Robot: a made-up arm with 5 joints. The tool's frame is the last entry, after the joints. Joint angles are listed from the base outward.
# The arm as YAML. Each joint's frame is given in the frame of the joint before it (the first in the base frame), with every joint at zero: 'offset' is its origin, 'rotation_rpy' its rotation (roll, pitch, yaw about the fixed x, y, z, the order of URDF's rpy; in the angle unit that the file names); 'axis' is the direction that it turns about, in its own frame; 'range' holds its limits. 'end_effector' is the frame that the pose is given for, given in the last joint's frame.
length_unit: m
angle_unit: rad
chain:
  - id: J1
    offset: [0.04, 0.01, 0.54]
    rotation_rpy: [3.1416, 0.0, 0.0]
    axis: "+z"
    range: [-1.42, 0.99]
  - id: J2
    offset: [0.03, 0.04, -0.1]
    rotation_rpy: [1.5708, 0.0, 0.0]
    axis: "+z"
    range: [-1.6, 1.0]
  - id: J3
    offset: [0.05, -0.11, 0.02]
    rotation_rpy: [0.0, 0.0, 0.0]
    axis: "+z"
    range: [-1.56, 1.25]
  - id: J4
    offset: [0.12, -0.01, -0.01]
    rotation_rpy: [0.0, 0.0, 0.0]
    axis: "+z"
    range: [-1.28, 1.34]
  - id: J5
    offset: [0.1, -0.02, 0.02]
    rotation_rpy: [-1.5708, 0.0, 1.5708]
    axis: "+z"
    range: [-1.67, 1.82]
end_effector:
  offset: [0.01, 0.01, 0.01]
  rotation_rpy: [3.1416, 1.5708, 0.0]
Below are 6 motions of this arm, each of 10 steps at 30 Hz.
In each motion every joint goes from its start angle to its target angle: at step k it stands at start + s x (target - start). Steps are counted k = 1, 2, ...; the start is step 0. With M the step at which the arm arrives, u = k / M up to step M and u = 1 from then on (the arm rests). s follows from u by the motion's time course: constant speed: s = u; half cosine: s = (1 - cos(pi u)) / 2; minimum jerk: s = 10 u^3 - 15 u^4 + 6 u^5.
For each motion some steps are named. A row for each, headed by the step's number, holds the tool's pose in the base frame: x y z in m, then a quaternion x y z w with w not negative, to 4 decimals.
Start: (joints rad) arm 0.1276 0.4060 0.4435 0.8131 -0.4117
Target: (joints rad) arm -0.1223 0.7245 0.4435 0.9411 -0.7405
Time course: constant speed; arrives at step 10
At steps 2, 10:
2: 0.2341 -0.0194 0.5369 0.1803 0.7399 -0.2056 0.6146
10: 0.1956 0.0184 0.5025 0.1287 0.8201 -0.2860 0.4785

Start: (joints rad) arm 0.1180 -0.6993 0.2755 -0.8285 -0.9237
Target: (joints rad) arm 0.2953 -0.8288 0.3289 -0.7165 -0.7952
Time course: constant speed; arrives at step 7
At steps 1, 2, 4, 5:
1: 0.1605 -0.0158 0.9026 0.3165 -0.5492 0.2025 0.7464
2: 0.1574 -0.0187 0.9029 0.3035 -0.5531 0.1869 0.7530
4: 0.1512 -0.0241 0.9035 0.2771 -0.5599 0.1555 0.7652
5: 0.1480 -0.0266 0.9037 0.2637 -0.5629 0.1396 0.7708

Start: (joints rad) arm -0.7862 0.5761 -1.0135 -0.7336 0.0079
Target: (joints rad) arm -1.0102 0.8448 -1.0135 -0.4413 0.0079
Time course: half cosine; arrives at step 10
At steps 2, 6, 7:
2: 0.2410 0.1911 0.8449 0.2052 -0.4888 0.3312 0.7806
6: 0.2409 0.2472 0.7987 0.1727 -0.3510 0.4125 0.8227
7: 0.2382 0.2604 0.7857 0.1613 -0.3162 0.4321 0.8290

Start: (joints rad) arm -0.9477 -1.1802 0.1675 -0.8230 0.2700
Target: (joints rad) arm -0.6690 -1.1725 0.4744 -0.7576 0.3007
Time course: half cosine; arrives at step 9
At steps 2, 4, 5, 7, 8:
2: 0.0418 -0.0243 0.9181 0.2651 -0.7314 0.1780 0.6025
4: 0.0520 -0.0100 0.9155 0.2119 -0.7119 0.1715 0.6472
5: 0.0590 -0.0027 0.9130 0.1812 -0.6980 0.1660 0.6726
7: 0.0723 0.0078 0.9073 0.1300 -0.6703 0.1539 0.7142
8: 0.0764 0.0104 0.9052 0.1154 -0.6613 0.1497 0.7259

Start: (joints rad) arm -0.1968 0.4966 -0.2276 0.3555 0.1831
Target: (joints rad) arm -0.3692 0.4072 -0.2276 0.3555 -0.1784
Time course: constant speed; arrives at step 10
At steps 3, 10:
3: 0.3589 0.0695 0.6546 -0.0718 0.2875 0.1293 0.9463
10: 0.3459 0.1090 0.6709 0.0361 0.2746 0.1532 0.9486

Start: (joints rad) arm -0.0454 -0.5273 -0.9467 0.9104 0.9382
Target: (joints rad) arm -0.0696 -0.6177 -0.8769 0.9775 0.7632
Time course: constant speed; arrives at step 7
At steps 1, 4, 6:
1: 0.1235 -0.0100 0.9465 -0.4178 -0.2570 -0.1001 0.8657
4: 0.1199 -0.0094 0.9437 -0.3850 -0.2539 -0.0818 0.8835
6: 0.1174 -0.0091 0.9417 -0.3628 -0.2512 -0.0699 0.8947

